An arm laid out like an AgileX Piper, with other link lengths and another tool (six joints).
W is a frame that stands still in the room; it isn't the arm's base.
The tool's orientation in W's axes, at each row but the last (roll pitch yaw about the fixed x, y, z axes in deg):
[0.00, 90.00, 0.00]
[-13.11, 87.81, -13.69]
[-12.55, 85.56, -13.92]
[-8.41, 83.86, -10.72]
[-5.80, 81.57, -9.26]
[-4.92, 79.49, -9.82]
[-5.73, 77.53, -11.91]
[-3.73, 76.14, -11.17]
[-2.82, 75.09, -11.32]
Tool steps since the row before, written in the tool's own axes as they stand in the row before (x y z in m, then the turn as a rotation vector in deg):
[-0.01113, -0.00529, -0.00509, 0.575, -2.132, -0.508]
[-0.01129, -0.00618, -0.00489, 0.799, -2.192, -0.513]
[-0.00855, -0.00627, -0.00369, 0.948, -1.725, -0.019]
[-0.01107, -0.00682, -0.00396, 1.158, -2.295, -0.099]
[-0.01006, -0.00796, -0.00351, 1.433, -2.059, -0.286]
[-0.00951, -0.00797, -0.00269, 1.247, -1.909, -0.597]
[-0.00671, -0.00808, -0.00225, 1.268, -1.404, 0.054]
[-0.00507, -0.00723, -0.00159, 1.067, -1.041, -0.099]
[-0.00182, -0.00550, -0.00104, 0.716, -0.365, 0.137]
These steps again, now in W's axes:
[-0.00509, -0.00529, 0.01113, -0.508, -2.132, -0.575]
[-0.00537, -0.00603, 0.01115, -0.505, -2.194, -0.799]
[-0.00447, -0.00602, 0.00835, 0.010, -1.741, -0.918]
[-0.00538, -0.00644, 0.01069, -0.071, -2.312, -1.126]
[-0.00541, -0.00750, 0.00956, -0.202, -2.072, -1.429]
[-0.00504, -0.00742, 0.00899, -0.527, -1.891, -1.305]
[-0.00449, -0.00750, 0.00624, 0.166, -1.457, -1.196]
[-0.00367, -0.00673, 0.00465, 0.019, -1.069, -1.043]
[-0.00228, -0.00520, 0.00156, 0.257, -0.416, -0.652]

